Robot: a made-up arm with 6 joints. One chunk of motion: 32 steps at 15 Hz.
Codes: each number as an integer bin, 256 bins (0 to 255) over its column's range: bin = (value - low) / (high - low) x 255, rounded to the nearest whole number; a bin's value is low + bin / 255 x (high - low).
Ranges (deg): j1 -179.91..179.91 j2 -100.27..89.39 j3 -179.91..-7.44 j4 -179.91..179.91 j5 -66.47..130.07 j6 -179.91..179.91
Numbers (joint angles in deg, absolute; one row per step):
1: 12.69 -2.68 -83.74 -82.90 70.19 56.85
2: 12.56 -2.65 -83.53 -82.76 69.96 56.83
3: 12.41 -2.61 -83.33 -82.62 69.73 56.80
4: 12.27 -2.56 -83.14 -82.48 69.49 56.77
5: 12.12 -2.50 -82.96 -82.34 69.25 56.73
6: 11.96 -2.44 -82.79 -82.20 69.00 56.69
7: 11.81 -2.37 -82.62 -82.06 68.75 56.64
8: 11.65 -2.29 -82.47 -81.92 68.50 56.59
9: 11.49 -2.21 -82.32 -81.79 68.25 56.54
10: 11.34 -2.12 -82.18 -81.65 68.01 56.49
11: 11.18 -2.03 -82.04 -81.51 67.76 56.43
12: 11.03 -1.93 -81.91 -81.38 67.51 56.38
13: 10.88 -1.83 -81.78 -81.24 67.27 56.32
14: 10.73 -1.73 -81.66 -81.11 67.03 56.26
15: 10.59 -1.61 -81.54 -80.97 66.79 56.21
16: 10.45 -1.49 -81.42 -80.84 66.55 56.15
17: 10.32 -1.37 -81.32 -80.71 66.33 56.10
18: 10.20 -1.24 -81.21 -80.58 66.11 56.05
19: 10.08 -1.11 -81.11 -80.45 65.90 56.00
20: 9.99 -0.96 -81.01 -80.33 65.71 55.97
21: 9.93 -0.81 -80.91 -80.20 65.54 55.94
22: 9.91 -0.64 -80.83 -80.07 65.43 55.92
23: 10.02 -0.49 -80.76 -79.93 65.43 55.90
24: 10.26 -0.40 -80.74 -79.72 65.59 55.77
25: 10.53 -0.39 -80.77 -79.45 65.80 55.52
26: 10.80 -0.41 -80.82 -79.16 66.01 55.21
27: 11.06 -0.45 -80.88 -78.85 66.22 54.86
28: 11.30 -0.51 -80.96 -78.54 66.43 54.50
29: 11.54 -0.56 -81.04 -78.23 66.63 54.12
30: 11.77 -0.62 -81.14 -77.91 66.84 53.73
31: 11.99 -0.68 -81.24 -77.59 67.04 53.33
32: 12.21 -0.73 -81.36 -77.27 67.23 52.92
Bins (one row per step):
1: 136 131 142 69 177 168
2: 136 131 142 69 177 168
3: 136 131 143 69 177 168
4: 136 131 143 69 176 168
5: 136 131 143 69 176 168
6: 136 132 144 69 176 168
7: 136 132 144 69 175 168
8: 136 132 144 69 175 168
9: 136 132 144 70 175 168
10: 136 132 144 70 174 168
11: 135 132 145 70 174 167
12: 135 132 145 70 174 167
13: 135 132 145 70 174 167
14: 135 132 145 70 173 167
15: 135 133 145 70 173 167
16: 135 133 146 70 173 167
17: 135 133 146 70 172 167
18: 135 133 146 70 172 167
19: 135 133 146 70 172 167
20: 135 134 146 71 171 167
21: 135 134 146 71 171 167
22: 135 134 146 71 171 167
23: 135 134 147 71 171 167
24: 135 134 147 71 171 167
25: 135 134 147 71 172 167
26: 135 134 147 71 172 167
27: 135 134 146 72 172 166
28: 136 134 146 72 172 166
29: 136 134 146 72 173 166
30: 136 134 146 72 173 166
31: 136 134 146 73 173 165
32: 136 134 146 73 173 165

